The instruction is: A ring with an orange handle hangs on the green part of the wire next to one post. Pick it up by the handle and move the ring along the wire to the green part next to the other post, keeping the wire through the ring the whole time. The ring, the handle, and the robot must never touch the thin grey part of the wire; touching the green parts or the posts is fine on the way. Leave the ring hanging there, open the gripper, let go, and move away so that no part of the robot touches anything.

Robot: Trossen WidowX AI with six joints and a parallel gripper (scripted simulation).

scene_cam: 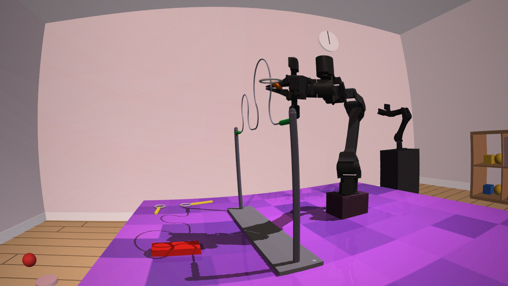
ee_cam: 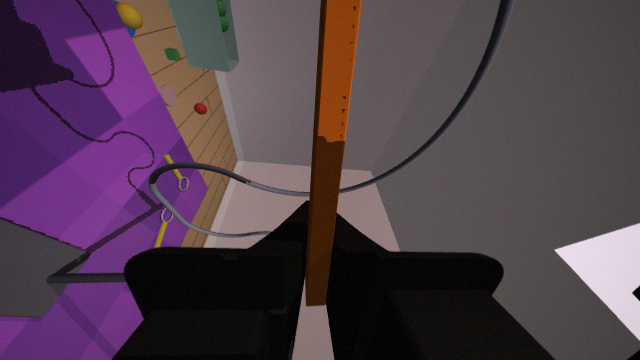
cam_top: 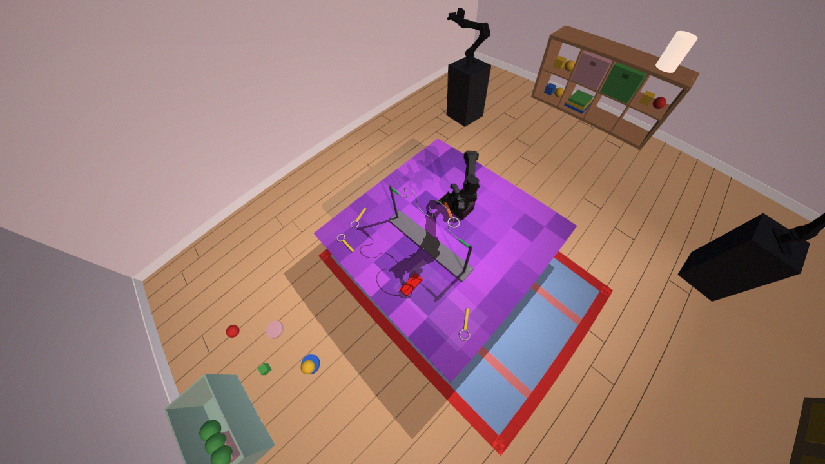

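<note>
Right now the ring with orange handle is 9 cm to the left of my gripper tip and 1 cm below it. Also, from my gripper tip: red block 44 cm below, 30 cm ahead, 11 cm to the left.
</note>
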